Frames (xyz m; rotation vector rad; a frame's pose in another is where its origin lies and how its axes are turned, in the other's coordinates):
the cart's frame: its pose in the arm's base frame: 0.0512 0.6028 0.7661 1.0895 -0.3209 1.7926
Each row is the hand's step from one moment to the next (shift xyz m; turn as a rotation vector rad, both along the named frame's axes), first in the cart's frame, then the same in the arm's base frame.
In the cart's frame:
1: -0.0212 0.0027 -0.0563 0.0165 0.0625 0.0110
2: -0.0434 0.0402 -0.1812 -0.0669 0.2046 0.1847
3: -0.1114 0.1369 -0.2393 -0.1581 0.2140 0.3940
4: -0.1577 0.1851 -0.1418 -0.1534 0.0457 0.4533
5: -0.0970 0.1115 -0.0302 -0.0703 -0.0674 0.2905
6: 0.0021 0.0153 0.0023 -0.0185 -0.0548 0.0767
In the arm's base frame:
1: -0.0296 0.0215 -0.0478 -0.0485 -0.0276 0.0344
2: -0.1248 0.0688 -0.1266 -0.0650 -0.2570 0.1009
3: -0.2284 0.0173 -0.1896 0.0496 -0.4487 0.1491
4: -0.2113 -0.0957 -0.1595 0.2216 -0.4011 0.1454
5: -0.0976 -0.0938 -0.0666 0.2196 -0.1929 0.0918
6: -0.0119 -0.0077 0.0067 0.0890 -0.0328 0.0153

